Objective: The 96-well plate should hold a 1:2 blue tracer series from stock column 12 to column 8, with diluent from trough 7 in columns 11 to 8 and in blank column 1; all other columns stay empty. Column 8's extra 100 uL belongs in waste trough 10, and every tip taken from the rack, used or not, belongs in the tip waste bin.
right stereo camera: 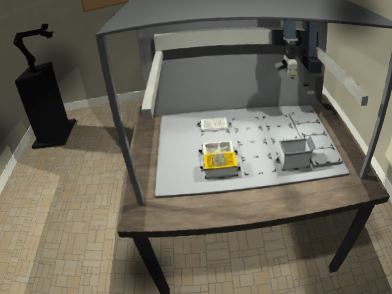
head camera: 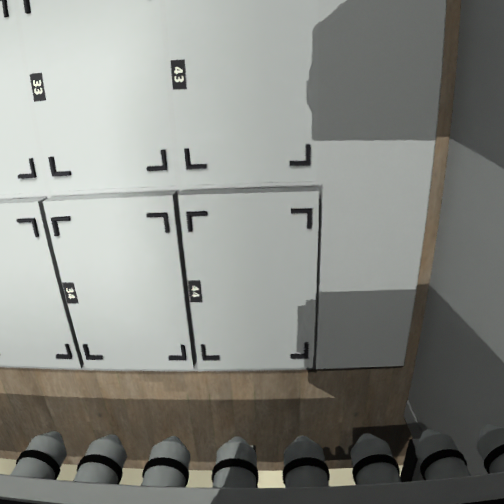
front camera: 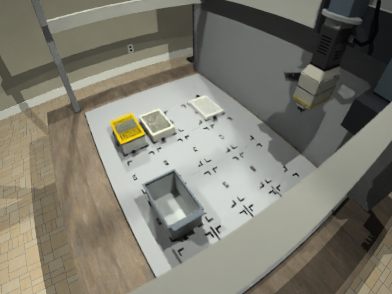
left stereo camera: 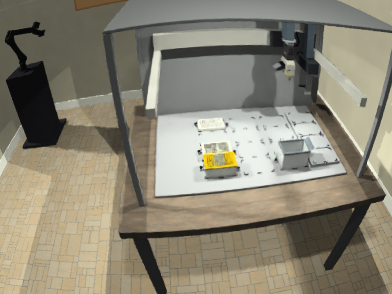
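A frame post (right stereo camera: pixel 101 41), (left stereo camera: pixel 107 38) is visible. So is a grey wall (head camera: pixel 449 391), (right stereo camera: pixel 208 78), (left stereo camera: pixel 193 79).
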